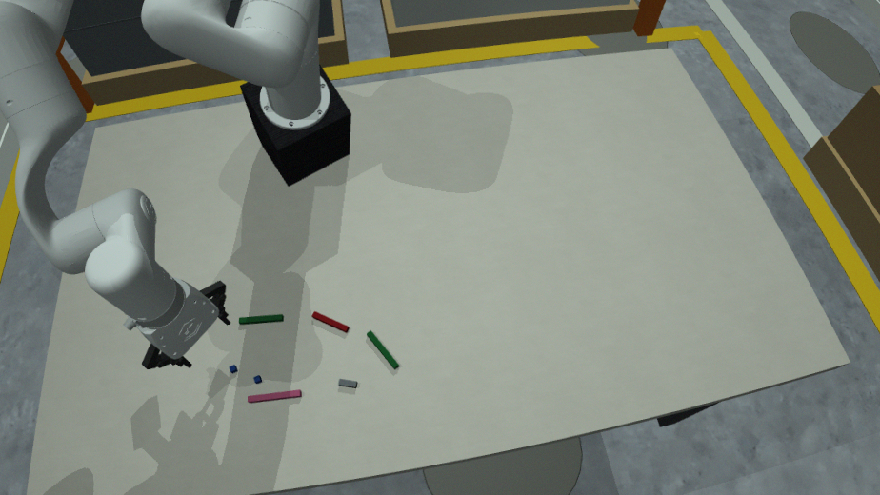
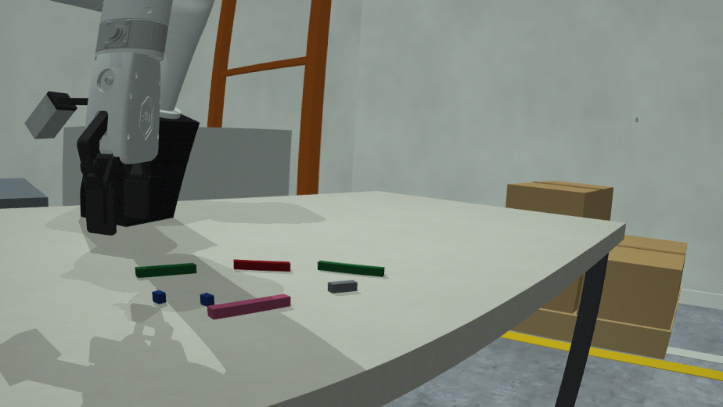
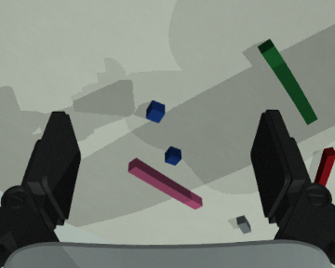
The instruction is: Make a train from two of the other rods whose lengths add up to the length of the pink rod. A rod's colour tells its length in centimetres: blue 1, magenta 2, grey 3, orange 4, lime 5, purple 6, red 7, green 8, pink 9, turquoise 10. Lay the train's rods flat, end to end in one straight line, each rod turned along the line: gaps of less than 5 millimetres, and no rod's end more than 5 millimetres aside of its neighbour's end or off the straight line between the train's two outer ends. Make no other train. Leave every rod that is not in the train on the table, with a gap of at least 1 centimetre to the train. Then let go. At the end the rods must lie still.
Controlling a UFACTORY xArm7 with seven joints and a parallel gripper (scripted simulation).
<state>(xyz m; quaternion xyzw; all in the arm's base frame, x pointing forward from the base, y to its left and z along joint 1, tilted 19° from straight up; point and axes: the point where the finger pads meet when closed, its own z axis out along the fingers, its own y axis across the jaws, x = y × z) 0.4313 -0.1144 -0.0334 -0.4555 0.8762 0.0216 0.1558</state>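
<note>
Right now the pink rod is 11 cm to the left of my hand, 7 cm below it and 7 cm ahead of it. Round my hand: grey rod: 24 cm to the left, 7 cm below, 4 cm ahead; red rod: 19 cm to the left, 7 cm below, 6 cm behind.
</note>
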